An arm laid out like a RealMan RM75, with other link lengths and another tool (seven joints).
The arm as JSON. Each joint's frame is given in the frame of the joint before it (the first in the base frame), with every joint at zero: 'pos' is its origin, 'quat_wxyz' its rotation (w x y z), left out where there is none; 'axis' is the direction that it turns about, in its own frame. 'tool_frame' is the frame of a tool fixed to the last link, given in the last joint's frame.
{
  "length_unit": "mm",
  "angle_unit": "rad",
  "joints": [
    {
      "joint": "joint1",
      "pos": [
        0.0,
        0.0,
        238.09
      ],
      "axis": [
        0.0,
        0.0,
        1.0
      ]
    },
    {
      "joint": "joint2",
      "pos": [
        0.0,
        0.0,
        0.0
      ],
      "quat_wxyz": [
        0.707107,
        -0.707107,
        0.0,
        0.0
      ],
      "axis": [
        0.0,
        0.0,
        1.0
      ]
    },
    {
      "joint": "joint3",
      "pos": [
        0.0,
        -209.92,
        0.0
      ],
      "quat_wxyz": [
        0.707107,
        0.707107,
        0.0,
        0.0
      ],
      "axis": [
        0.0,
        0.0,
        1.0
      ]
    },
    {
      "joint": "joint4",
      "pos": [
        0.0,
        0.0,
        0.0
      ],
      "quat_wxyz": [
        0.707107,
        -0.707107,
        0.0,
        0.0
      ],
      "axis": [
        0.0,
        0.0,
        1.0
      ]
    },
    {
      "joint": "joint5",
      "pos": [
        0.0,
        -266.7,
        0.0
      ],
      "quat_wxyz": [
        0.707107,
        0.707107,
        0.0,
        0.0
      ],
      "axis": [
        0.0,
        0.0,
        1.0
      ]
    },
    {
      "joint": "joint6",
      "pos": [
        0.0,
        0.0,
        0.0
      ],
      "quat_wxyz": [
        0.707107,
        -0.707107,
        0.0,
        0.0
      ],
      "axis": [
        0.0,
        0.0,
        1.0
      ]
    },
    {
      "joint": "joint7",
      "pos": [
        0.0,
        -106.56,
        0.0
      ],
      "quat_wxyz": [
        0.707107,
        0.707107,
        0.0,
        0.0
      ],
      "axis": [
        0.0,
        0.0,
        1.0
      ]
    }
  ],
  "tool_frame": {
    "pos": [
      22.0,
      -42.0,
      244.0
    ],
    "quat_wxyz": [
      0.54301,
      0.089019,
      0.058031,
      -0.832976
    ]
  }
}
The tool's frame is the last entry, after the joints.
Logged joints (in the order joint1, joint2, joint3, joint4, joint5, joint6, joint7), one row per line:
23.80, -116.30, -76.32, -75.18, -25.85, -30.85, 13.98
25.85, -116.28, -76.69, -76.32, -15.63, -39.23, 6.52
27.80, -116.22, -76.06, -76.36, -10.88, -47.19, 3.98
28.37, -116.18, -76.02, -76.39, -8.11, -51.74, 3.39
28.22, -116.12, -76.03, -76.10, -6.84, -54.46, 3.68
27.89, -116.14, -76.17, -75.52, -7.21, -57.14, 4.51
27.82, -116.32, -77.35, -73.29, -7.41, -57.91, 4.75
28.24, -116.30, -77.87, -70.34, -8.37, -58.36, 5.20
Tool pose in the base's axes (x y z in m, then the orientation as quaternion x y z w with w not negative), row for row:
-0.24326, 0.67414, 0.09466, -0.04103, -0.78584, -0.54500, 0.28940
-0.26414, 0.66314, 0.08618, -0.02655, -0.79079, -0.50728, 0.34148
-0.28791, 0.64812, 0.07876, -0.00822, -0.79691, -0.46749, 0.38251
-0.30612, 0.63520, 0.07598, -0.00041, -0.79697, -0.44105, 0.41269
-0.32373, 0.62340, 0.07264, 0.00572, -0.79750, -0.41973, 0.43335
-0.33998, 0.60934, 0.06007, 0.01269, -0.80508, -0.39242, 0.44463
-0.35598, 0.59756, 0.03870, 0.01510, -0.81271, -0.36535, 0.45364
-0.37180, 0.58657, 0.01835, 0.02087, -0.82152, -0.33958, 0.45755
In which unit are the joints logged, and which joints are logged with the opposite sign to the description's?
The joints are logged in degrees. Opposite sign: joint1, joint3, joint4.
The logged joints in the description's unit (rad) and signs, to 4 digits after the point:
-0.4154, -2.0298, 1.3320, 1.3121, -0.4512, -0.5384, 0.2440
-0.4512, -2.0295, 1.3385, 1.3320, -0.2728, -0.6847, 0.1138
-0.4852, -2.0284, 1.3275, 1.3327, -0.1899, -0.8236, 0.0695
-0.4951, -2.0277, 1.3268, 1.3333, -0.1415, -0.9030, 0.0592
-0.4925, -2.0267, 1.3270, 1.3282, -0.1194, -0.9505, 0.0642
-0.4868, -2.0270, 1.3294, 1.3181, -0.1258, -0.9973, 0.0787
-0.4856, -2.0302, 1.3500, 1.2792, -0.1293, -1.0107, 0.0829
-0.4929, -2.0298, 1.3591, 1.2277, -0.1461, -1.0186, 0.0908

